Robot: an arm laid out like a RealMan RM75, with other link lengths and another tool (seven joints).
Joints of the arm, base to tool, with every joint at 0 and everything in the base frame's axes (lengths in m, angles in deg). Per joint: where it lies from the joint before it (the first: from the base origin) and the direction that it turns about. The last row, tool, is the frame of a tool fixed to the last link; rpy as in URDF.
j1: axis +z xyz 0 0 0.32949
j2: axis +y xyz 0 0 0
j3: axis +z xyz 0 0 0.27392
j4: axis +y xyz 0 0 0
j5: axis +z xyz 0 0 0.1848
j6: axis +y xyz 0 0 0
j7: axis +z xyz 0 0 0.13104
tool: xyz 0 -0.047 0.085 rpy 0 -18 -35.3
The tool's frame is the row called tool.
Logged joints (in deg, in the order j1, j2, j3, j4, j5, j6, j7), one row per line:
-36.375, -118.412, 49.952, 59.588, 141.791, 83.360, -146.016
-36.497, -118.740, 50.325, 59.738, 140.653, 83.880, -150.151
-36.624, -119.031, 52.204, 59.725, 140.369, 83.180, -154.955
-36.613, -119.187, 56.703, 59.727, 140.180, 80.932, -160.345
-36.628, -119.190, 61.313, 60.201, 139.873, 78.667, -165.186
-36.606, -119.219, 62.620, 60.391, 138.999, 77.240, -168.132
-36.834, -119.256, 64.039, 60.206, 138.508, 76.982, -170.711
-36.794, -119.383, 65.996, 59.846, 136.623, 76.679, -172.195
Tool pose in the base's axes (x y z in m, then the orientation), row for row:
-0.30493, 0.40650, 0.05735, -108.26, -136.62, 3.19
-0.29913, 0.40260, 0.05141, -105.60, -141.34, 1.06
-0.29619, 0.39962, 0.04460, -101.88, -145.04, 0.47
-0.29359, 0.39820, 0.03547, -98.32, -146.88, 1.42
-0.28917, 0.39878, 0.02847, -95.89, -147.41, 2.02
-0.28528, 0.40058, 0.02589, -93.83, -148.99, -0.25
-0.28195, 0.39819, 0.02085, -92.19, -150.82, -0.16
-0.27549, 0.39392, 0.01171, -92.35, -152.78, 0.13
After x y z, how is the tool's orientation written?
As a rotation vector, in degrees.
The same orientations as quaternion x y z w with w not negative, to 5 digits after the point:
-0.62020, -0.78267, 0.01827, 0.04935
-0.59823, -0.80070, 0.00600, 0.03110
-0.57463, -0.81806, 0.00265, 0.02403
-0.55603, -0.83064, 0.00803, 0.02831
-0.54489, -0.83765, 0.01148, 0.03607
-0.53259, -0.84568, -0.00142, 0.03425
-0.52133, -0.85289, -0.00090, 0.02823
-0.51726, -0.85573, 0.00073, 0.01289

